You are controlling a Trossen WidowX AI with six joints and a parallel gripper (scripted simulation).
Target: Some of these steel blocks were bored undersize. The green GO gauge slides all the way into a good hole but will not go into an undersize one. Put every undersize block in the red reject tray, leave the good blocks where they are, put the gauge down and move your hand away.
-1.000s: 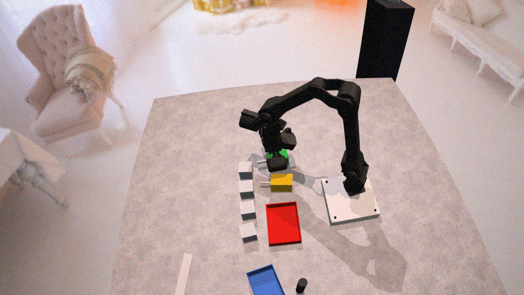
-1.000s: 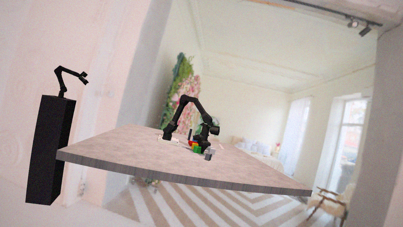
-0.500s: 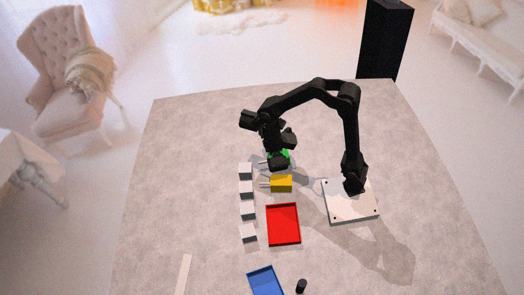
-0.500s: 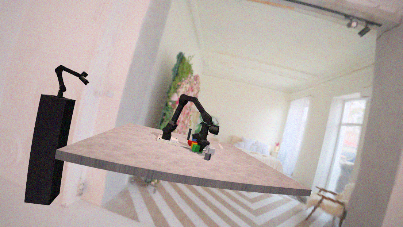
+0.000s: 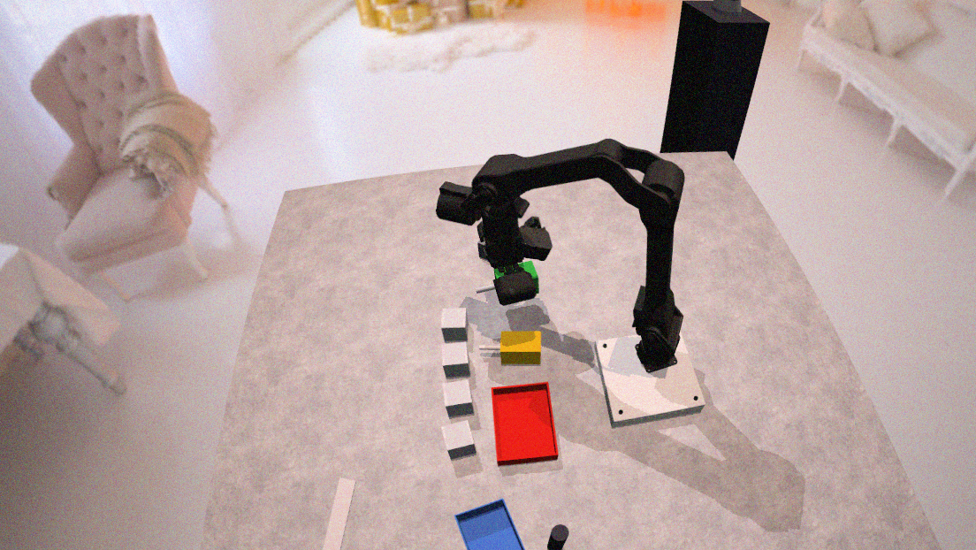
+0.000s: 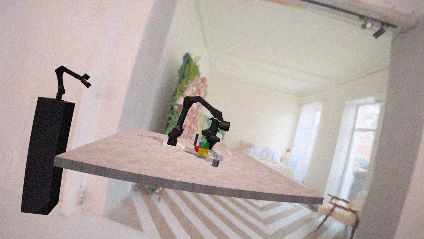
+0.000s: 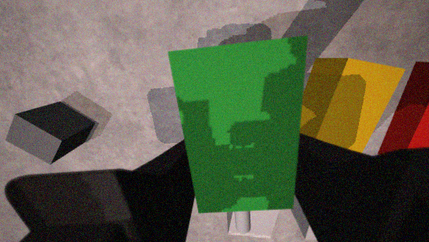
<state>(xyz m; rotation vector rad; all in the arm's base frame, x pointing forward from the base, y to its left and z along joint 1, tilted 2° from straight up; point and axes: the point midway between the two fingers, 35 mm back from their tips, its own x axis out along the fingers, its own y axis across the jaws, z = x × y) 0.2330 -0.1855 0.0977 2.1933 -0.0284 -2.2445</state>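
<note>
Now: gripper tip 1 cm short of the green GO gauge and 2 cm below it. Round my gripper tip: red reject tray (4 cm ahead, 24 cm to the left, 7 cm below); then dark cube (17 cm to the right, 5 cm below); then yellow gauge (3 cm ahead, 9 cm to the left, 5 cm below).
</note>
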